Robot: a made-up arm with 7 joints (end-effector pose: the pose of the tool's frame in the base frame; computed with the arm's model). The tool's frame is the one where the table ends.
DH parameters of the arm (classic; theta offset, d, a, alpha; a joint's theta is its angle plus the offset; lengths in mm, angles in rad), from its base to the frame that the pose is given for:
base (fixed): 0 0 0 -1.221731
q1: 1.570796 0 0 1.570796
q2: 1.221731 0 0 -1.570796
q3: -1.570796 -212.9 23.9 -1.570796
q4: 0 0 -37.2 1.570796
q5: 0 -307.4 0 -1.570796
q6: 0 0 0 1.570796
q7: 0 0 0 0
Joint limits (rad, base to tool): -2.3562..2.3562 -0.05..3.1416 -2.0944..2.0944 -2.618..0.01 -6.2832..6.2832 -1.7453..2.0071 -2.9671..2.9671
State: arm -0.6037 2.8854 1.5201 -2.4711 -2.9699 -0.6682 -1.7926
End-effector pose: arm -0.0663 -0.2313 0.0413 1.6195 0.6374 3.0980
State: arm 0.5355 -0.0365 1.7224 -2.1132 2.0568 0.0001 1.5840
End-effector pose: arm -0.1386 0.2822 -0.0494 -2.9985 1.0106 1.7740
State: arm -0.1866 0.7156 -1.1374 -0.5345 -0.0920 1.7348 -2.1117
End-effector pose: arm 0.1562 0.2170 -0.4438 -1.8274 -0.0853 -2.8055
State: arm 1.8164 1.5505 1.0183 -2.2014 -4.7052 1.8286 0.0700
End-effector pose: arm 0.1673 0.2078 -0.1384 0.0964 1.0091 0.0277
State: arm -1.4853 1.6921 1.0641 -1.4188 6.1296 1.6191 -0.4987
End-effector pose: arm -0.1934 0.2716 0.2835 -1.7707 -1.1827 3.0281
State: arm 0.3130 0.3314 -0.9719 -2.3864 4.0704 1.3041 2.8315
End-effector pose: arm 0.1370 -0.1843 -0.1263 -2.2026 -0.0371 2.2202
